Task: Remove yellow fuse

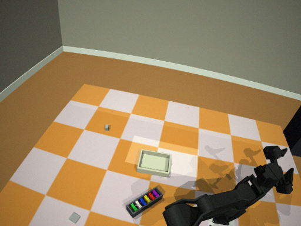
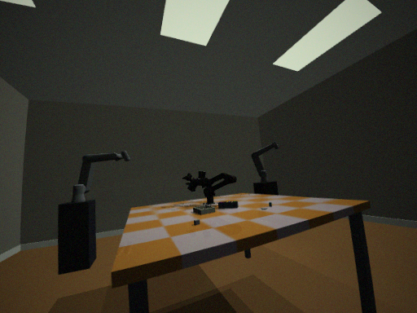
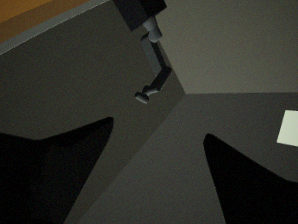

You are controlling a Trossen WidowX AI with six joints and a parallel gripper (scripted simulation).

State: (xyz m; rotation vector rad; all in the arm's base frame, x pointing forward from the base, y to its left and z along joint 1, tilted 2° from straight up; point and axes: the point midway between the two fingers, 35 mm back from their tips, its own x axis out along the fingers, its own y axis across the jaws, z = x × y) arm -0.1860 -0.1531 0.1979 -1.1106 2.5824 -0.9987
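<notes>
Right now my gripper tip is 49 cm short of the yellow fuse, 19 cm above it and 18 cm to the right of it. From my gripper tip the other things lie so: tray 51 cm ahead, 21 cm below; flat grey tile 72 cm ahead, 32 cm to the left, 21 cm below; grey cube 77 cm ahead, 21 cm below, 13 cm to the right.
</notes>
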